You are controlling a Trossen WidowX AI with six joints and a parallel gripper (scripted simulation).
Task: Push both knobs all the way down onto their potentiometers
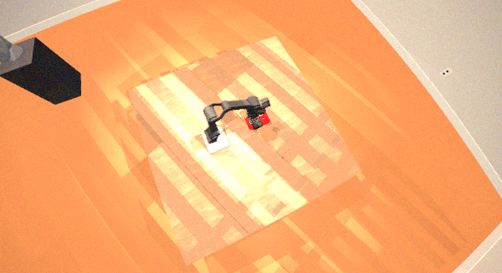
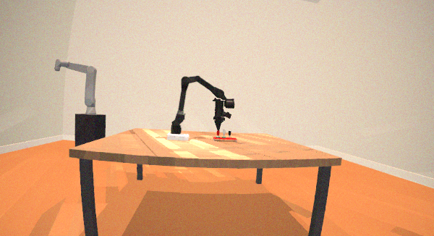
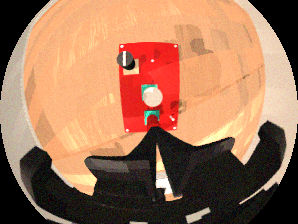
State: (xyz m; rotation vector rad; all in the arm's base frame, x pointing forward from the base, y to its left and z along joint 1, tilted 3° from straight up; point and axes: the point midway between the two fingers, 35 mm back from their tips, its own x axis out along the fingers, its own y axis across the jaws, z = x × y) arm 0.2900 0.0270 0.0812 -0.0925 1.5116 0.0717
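My gripper tip is 2 cm above the red knob. Round my gripper tip: black knob (8 cm ahead, 3 cm to the left, 1 cm below).
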